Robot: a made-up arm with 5 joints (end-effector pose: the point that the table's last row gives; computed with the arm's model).
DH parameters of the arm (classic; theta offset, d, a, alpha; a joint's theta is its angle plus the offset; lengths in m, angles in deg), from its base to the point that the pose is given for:
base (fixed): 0 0.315 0.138 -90
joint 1: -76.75 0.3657 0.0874 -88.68
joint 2: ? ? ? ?
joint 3: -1.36 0.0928 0.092 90
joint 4: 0 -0.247 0 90
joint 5: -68.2 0 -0.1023 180
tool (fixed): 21.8 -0.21 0 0
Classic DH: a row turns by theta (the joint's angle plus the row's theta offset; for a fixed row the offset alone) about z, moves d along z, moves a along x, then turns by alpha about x.
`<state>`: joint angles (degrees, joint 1 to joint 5).
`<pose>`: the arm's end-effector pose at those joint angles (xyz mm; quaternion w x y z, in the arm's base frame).
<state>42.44 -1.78 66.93 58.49 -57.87</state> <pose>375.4 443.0 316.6 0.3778 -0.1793 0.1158 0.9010</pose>
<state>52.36 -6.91 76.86 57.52 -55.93</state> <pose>346.3 508.3 277.3 0.3003 -0.0844 0.0951 0.9453</pose>
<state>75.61 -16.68 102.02 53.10 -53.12</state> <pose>216.4 632.1 266.4 0.1270 0.2119 0.0050 0.9690</pose>
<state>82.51 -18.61 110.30 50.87 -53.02</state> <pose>178.7 657.5 294.9 0.0779 0.3131 -0.0341 0.9459</pose>
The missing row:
joint 2: 89.69 -0.1921 -0.0457 103.25
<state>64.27 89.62 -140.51 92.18 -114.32</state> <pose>215.2 243.2 954.4 0.1192 -0.8190 -0.4612 0.3199</pose>
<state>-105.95 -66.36 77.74 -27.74 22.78</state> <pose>297.8 393.7 117.5 0.7711 -0.5250 -0.3561 -0.0539</pose>
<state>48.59 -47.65 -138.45 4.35 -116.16</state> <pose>-148.5 247.4 712.5 0.8650 -0.3731 0.3298 0.0613</pose>
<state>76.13 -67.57 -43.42 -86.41 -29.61</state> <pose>241.2 473.6 345.1 0.9131 0.2457 0.3020 0.1211</pose>
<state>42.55 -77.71 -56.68 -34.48 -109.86</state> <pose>300.8 210.5 520.9 0.5694 -0.1963 0.2479 0.7588</pose>
